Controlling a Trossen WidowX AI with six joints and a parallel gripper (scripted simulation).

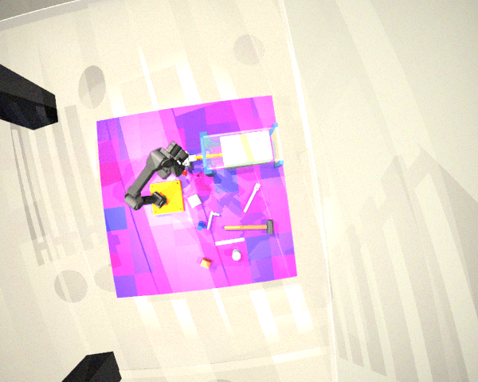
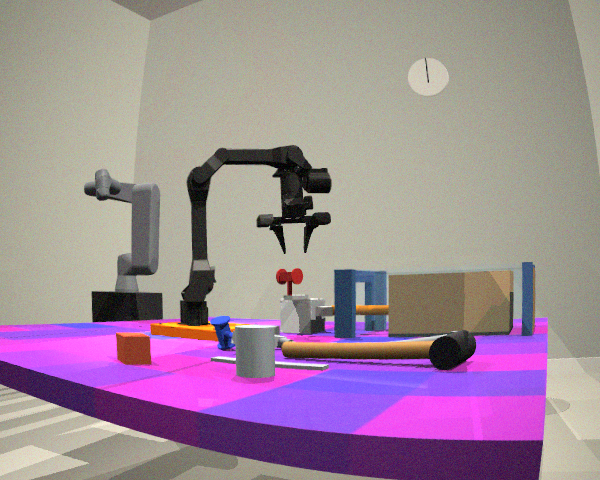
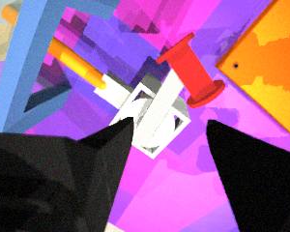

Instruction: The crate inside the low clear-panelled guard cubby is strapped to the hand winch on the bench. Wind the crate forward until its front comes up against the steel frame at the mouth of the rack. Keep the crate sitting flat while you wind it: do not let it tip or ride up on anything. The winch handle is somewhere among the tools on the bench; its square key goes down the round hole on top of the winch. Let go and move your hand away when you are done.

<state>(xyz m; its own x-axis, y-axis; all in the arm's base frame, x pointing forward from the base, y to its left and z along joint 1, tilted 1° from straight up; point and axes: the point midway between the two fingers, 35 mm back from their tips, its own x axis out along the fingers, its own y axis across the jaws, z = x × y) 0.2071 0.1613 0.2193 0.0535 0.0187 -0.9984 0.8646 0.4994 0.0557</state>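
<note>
The red knob is 7 cm below my gripper tip and 3 cm to the right of it. Round my gripper tip: hand winch 18 cm below, 6 cm to the left, 2 cm behind; then red-knobbed winch handle 10 cm below, 1 cm to the left; then blue frame 15 cm ahead, 10 cm below, 5 cm to the left.
</note>
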